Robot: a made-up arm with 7 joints.
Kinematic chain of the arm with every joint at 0, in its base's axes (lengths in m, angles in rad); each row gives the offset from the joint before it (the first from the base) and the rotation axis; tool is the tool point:
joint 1: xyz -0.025 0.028 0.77 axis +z
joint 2: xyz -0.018 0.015 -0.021 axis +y
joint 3: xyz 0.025 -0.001 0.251 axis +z
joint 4: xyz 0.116 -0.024 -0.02 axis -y
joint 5: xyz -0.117 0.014 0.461 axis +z
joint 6: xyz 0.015 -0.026 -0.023 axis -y
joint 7: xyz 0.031 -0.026 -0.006 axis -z
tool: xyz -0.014 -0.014 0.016
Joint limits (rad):
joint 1: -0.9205..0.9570
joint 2: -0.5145..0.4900
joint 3: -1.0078..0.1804
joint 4: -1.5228..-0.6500
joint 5: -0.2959..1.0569
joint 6: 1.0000..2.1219
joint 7: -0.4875..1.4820
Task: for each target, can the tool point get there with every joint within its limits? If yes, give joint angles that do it. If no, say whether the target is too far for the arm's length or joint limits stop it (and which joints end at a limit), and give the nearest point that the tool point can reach.
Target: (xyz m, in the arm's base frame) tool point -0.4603 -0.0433 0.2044
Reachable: no: joint limits stop it (at a limit: joint 1, joint 2, joint 3, joint 4, joint 5, joint 6, joint 7) | nearest point -0.1744 -0.5837 0.8664 | short by 0.901 m
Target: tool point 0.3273 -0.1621 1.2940
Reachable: yes | joints 0.1682 -0.3528 -0.4173 -1.3419 0.9291 1.6829 0.1947
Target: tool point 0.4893 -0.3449 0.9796
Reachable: yes | joints 0.0996 0.4054 -0.8021 -1.4451 -0.1754 1.4631 0.8440
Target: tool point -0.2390 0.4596 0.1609
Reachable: no: joint limits stop it (at a limit: joint 1, joint 2, joint 3, joint 4, joint 5, joint 6, joint 7) | nearest point 0.2754 0.6121 0.7308 | short by 0.783 m
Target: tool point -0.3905 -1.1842 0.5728
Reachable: no: too far | nearest point -0.1251 -0.6000 0.8457 | short by 0.697 m
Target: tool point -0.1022 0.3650 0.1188
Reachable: no: joint limits stop it (at a limit: joint 1, joint 2, joint 3, joint 4, joint 5, joint 6, joint 7) | nearest point 0.2754 0.6121 0.7308 | short by 0.760 m
